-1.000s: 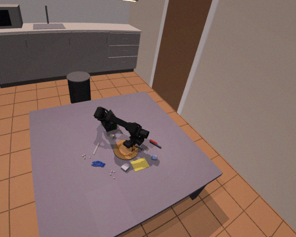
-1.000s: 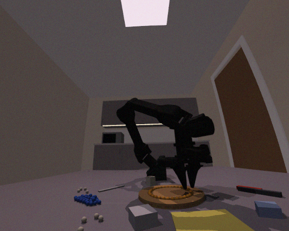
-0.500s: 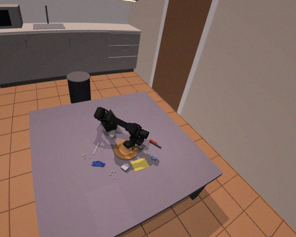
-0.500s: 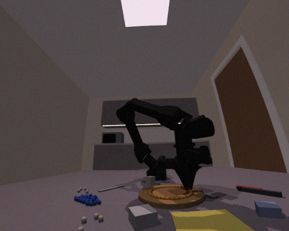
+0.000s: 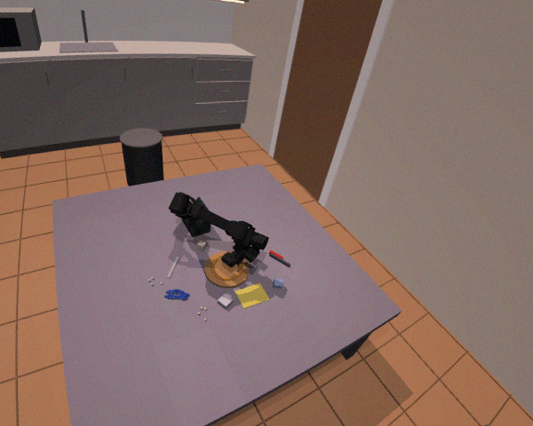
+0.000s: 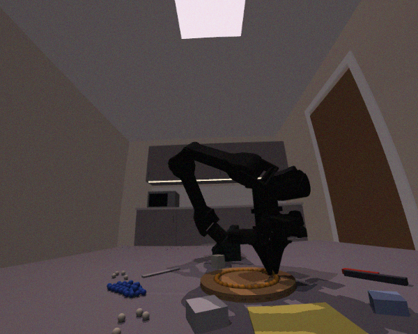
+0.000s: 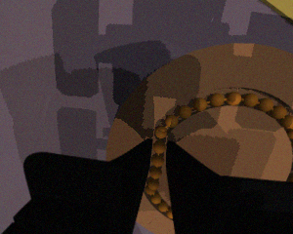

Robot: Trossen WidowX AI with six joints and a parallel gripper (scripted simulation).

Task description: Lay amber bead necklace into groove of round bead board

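My gripper tip is 60 mm to the left of the round wooden bead board and 10 mm above it. Round my gripper tip: blue block 170 mm ahead, 90 mm to the left, 10 mm below; then red-and-black tool 50 mm ahead, 190 mm to the left, 10 mm below; then yellow pad 160 mm ahead, 40 mm to the right, 10 mm below.
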